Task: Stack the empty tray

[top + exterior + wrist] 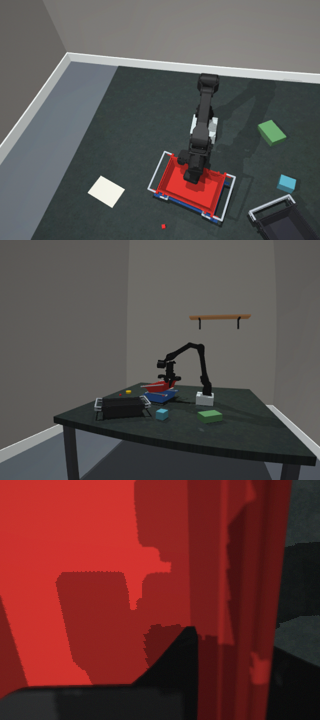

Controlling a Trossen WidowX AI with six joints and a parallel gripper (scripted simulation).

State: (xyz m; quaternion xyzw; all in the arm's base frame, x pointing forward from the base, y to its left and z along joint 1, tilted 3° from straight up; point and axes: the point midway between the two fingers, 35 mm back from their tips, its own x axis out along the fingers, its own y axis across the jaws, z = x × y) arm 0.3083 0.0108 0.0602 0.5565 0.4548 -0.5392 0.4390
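Now: gripper tip 70 mm short of the red tray, 20 mm to the left of it and 20 mm below it. Also, from my gripper tip: small red cube 240 mm ahead, 110 mm to the right, 90 mm below; white flat plate 130 mm ahead, 420 mm to the right, 100 mm below; teal cube 60 mm behind, 390 mm to the left, 80 mm below.
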